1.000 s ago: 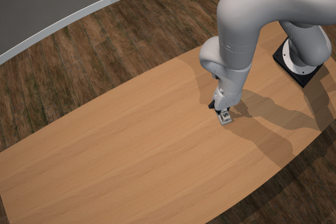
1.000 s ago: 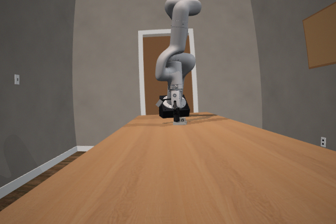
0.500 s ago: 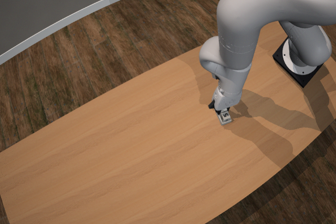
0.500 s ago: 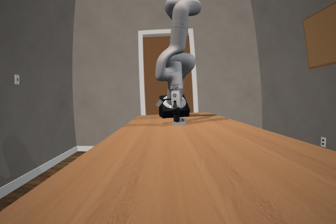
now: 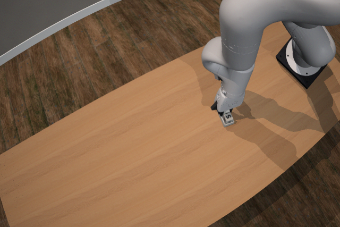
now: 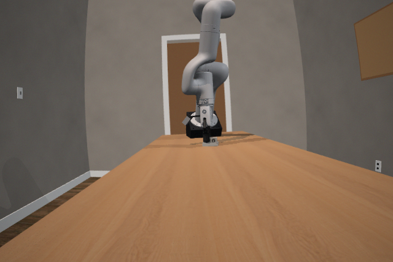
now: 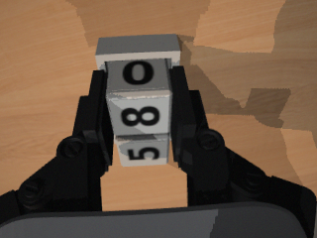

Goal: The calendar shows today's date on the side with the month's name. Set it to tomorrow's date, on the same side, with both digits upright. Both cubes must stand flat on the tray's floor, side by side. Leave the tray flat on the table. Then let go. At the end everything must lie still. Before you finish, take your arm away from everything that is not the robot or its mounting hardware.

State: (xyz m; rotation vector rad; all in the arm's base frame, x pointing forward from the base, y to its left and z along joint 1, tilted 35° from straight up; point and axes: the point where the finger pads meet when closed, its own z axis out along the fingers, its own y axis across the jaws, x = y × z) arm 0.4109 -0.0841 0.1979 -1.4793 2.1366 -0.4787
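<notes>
Right now my hand is 20 mm above the white digit cube. Also, from my hand: calendar tray 30 mm below, 20 mm to the left.
</notes>
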